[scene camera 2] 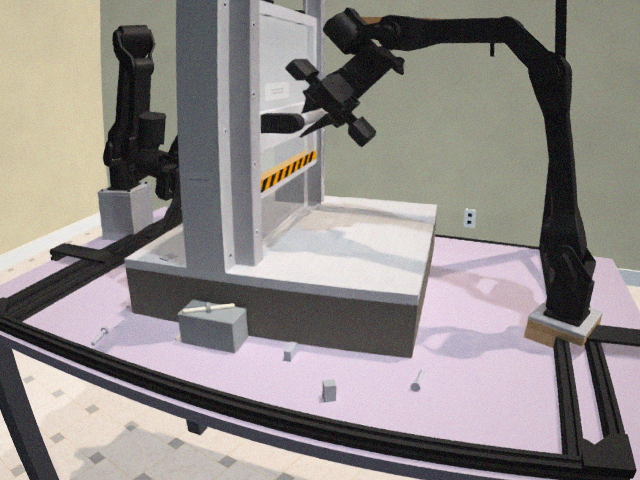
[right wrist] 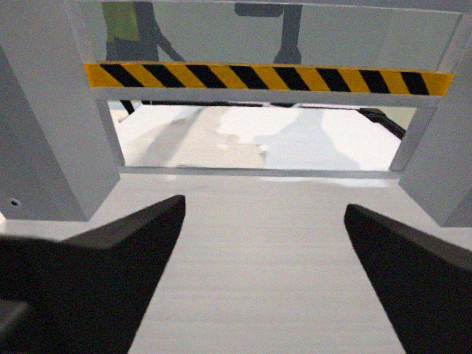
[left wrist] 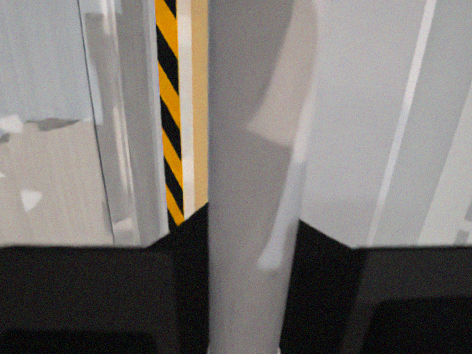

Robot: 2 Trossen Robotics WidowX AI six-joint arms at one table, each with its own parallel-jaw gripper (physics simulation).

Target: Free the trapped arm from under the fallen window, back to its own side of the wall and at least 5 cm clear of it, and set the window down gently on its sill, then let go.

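Places are measured from the left arm's base along level axes (x ahead, y left, z up), in centimetres.
Pixels of known places: left gripper, fingertip midpoint: [scene camera 2: 297, 133]; right gripper, fingertip midpoint: [right wrist: 264, 207]; left arm's base, link origin: [scene camera 2: 567, 313] [right wrist: 282, 104]; right arm's base, link origin: [scene camera 2: 124, 187].
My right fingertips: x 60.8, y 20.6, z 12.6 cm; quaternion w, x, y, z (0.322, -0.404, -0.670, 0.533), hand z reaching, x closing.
For each thing: its top centre in the pictures, then the offset to it from my right fingertips. "spot": a spot on its surface instead.
- window's round grey handle bar, top centre: [left wrist: 281, 306] [scene camera 2: 315, 110] dx -16.4, dy -8.2, dz +14.6 cm
- black end, surface spot: [scene camera 2: 281, 122] spot: dx -22.4, dy +4.2, dz +13.8 cm
The window [scene camera 2: 286, 51] [right wrist: 270, 80], with a black-and-yellow striped lower edge, is raised in the grey wall frame [scene camera 2: 204, 155] [right wrist: 40, 125]; a gap separates it from the sill [right wrist: 260, 173]. My left gripper [scene camera 2: 309, 119] [left wrist: 238, 207] is shut on the window's round grey handle bar [left wrist: 250, 150], which has a black end [scene camera 2: 281, 122]. My right arm [scene camera 2: 135, 93] stands at the picture's left, beyond the wall frame. My right gripper [right wrist: 264, 207] is open and empty, with fingertips on the near side of the sill in its wrist view; in the scene view the frame hides it.
The wall frame stands on a thick platform [scene camera 2: 330, 320]. In front are a grey box [scene camera 2: 211, 330] with a pale rod on top, small grey blocks [scene camera 2: 328, 391] [scene camera 2: 290, 352] and bolts [scene camera 2: 415, 384] [scene camera 2: 99, 335]. A black rail [scene camera 2: 222, 400] runs along the table's front edge.
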